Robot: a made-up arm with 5 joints.
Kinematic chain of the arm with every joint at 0, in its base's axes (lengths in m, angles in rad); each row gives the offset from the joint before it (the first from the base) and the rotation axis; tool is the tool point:
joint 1: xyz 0 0 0.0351 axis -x
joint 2: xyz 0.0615 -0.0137 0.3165 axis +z
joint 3: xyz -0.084 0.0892 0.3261 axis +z
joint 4: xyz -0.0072 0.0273 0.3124 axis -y
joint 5: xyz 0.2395 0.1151 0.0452 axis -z
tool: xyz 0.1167 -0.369 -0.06
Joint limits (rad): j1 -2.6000..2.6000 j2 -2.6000..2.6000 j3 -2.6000..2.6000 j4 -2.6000..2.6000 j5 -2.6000..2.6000
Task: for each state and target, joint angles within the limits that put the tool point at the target. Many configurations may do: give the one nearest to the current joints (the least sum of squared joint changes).
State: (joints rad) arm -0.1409 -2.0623 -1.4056 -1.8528 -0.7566
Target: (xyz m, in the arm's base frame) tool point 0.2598 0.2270 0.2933
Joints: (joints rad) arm 0.6673 -1.7281 -1.2052 -1.6771 -1.0394
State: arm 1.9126 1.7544 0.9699 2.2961 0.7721
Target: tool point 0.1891 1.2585 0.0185
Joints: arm 1.5355 1.7594 1.0012 1.9754 0.0906
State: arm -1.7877 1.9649 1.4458 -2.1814 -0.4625
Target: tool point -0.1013 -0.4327 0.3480
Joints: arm -1.0318 1.8979 1.7438 -1.4912 -0.1883
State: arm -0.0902 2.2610 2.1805 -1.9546 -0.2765
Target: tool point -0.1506 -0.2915 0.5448
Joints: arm -0.4650 2.4145 2.2696 -1.7735 -0.0637
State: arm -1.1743 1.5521 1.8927 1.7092 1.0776
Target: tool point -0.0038 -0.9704 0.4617
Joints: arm -1.2836 1.3861 1.6522 1.8103 0.6870
